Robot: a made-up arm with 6 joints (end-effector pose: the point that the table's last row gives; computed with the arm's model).
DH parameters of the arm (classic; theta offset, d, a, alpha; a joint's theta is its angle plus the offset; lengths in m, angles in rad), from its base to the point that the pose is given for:
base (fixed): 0 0.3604 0.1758 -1.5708
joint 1: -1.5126 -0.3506 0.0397 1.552
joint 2: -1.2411 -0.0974 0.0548 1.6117
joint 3: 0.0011 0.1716 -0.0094 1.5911
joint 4: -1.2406 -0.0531 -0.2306 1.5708
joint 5: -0.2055 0 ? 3.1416
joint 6: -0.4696 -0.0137 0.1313 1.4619
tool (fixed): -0.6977 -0.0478 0 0
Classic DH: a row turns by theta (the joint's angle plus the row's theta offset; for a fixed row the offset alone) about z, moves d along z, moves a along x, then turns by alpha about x.
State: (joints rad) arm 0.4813 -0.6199 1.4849 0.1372 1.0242 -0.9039
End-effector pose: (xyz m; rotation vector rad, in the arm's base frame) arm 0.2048 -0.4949 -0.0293 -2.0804 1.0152 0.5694
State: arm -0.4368 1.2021 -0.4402 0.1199 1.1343 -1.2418
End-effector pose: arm 0.4097 -0.7159 0.3352 1.9215 0.1221 -1.5800
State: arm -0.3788 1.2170 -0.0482 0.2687 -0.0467 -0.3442
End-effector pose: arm 0.1825 -0.4775 0.4643 1.3563 0.8664 0.8293
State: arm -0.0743 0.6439 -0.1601 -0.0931 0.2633 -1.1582
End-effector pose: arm 0.3646 -0.5298 0.2846 2.1430 0.9271 -0.5238
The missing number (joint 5, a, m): 0.147
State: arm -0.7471 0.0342 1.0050 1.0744 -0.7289 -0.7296
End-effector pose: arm 0.2866 -0.3065 0.2584 -0.7632 1.2271 -2.7423
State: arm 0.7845 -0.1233 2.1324 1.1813 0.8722 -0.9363
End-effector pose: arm 0.2202 -0.6606 0.2277 -2.7029 1.0229 -0.9104
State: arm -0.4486 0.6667 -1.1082 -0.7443 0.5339 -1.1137
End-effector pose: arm 0.3944 -0.5353 0.2862 1.0896 1.0704 -0.7811
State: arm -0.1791 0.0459 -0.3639 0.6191 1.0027 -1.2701
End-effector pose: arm 0.4073 -0.2837 0.1075 -1.8481 -1.5317 1.0383
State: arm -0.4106 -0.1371 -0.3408 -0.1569 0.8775 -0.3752
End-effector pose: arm 0.4752 -0.3604 0.2762 2.4512 1.3431 0.4699
